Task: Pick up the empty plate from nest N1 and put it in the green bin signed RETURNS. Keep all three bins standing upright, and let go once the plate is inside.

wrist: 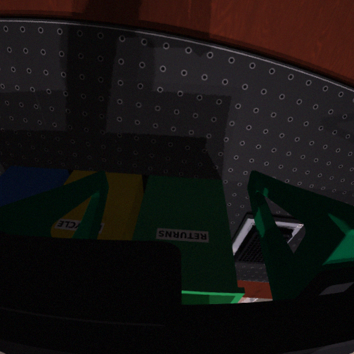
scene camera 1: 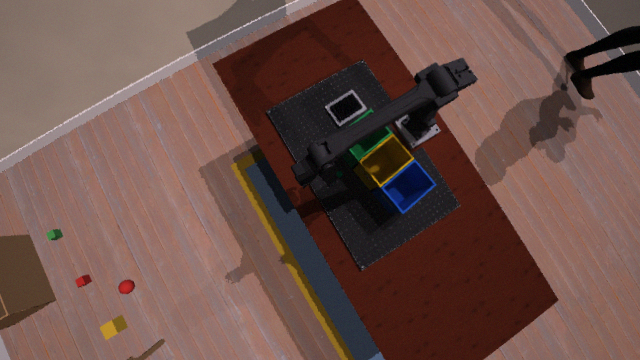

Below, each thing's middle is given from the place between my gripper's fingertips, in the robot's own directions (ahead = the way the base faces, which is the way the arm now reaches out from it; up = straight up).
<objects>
My gripper is now 21 cm past the green bin (scene camera 1: 357,152), 1 cm to the left of it and 6 cm above it. Round my hand: black plate (wrist: 249,251) 29 cm behind, 18 cm to the right, 13 cm below; blue bin (scene camera 1: 408,186) 21 cm behind, 26 cm to the left, 6 cm below.
</objects>
